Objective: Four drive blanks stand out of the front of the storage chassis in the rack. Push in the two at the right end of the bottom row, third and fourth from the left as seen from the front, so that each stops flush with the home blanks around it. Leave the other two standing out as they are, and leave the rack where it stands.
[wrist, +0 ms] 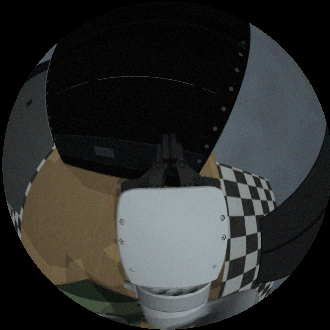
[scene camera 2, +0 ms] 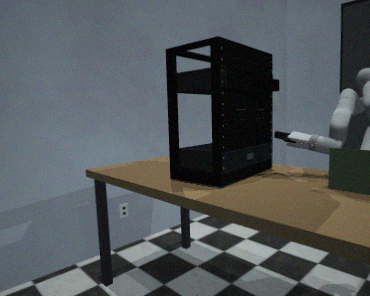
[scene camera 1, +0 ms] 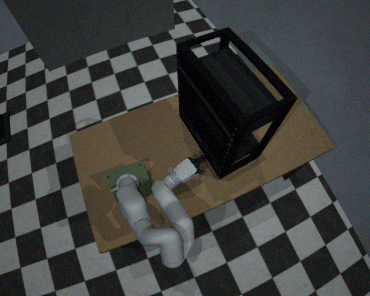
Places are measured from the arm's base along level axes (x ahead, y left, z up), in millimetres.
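Pixels of known places: gripper, fingertip midpoint: (wrist: 168, 140) (scene camera 2: 275, 134) (scene camera 1: 204, 156); arm's base at its link origin: (scene camera 2: 369, 166) (scene camera 1: 127, 183).
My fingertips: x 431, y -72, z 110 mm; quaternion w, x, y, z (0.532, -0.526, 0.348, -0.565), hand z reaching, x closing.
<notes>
Ahead of a thing's pixels: the offset from my fingertips to its middle. "*": to the spot under its first point. Level surfaces: height alone.
The black rack (scene camera 1: 261, 63) (scene camera 2: 217, 110) (wrist: 220, 117) stands upright on the table. Its front faces the arm. The storage chassis and its drive blanks are too dark to make out; I cannot tell which blanks stand out or how far. A thin, pale broken line crosses the dark front in the wrist view. My gripper (scene camera 1: 204, 159) (scene camera 2: 277, 134) (wrist: 168, 140) is shut and empty. Its fingers point at the rack front, towards its right side in the wrist view, above the lower unit. In scene camera 2 the fingertips are a little short of the front edge.
A lower unit with a grey label @(* dz -99, dx +50, dy +141 mm) (scene camera 2: 251, 156) (wrist: 104, 151) sits at the rack's bottom. A dark block @(* dz +242, dx +10, dy -22 mm) (scene camera 2: 275, 85) juts from the rack front, higher than the gripper. The wooden table @(dz -202 mm) (scene camera 1: 145, 125) (scene camera 2: 285, 200) (wrist: 65, 210) carries the rack and the arm's green base plate (scene camera 1: 143, 172) (scene camera 2: 350, 170).
</notes>
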